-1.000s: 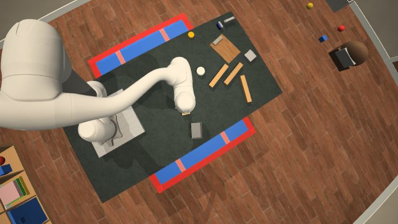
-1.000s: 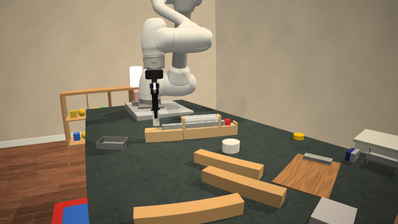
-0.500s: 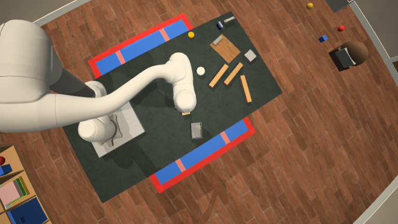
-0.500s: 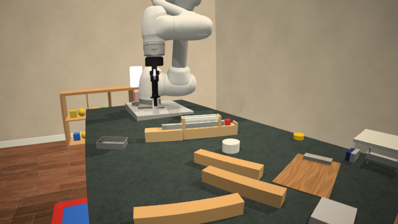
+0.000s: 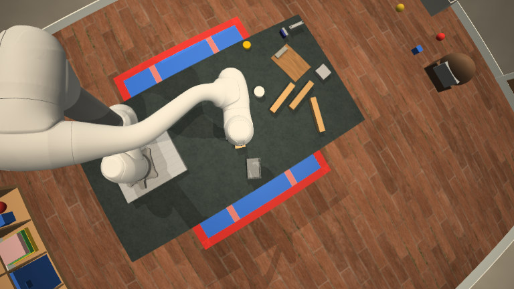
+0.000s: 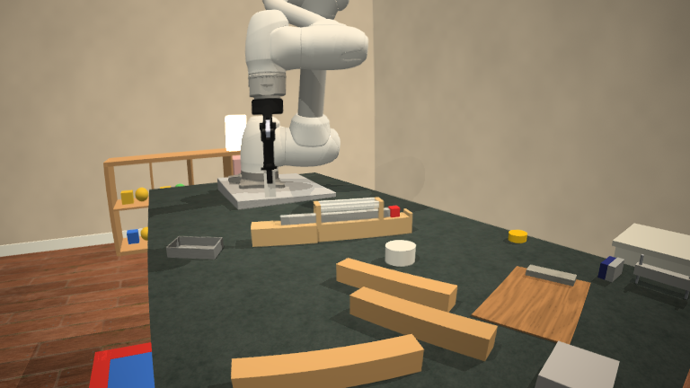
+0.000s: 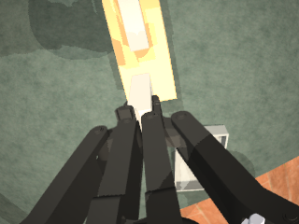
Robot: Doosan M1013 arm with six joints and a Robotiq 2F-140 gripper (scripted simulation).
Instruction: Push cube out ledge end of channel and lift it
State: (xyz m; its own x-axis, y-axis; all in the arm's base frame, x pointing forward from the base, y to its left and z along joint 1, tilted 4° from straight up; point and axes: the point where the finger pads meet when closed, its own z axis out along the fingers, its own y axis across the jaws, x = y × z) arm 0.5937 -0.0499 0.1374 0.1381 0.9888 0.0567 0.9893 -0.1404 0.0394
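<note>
Right now my hand is 4 cm short of the red cube, 31 cm to the right of it and 9 cm above it. Also, from my hand: wooden channel (3 cm ahead, 19 cm to the left, 9 cm below); then grey tray (2 cm ahead, 20 cm to the right, 14 cm below); then white disc (22 cm ahead, 23 cm to the left, 13 cm below).
</note>
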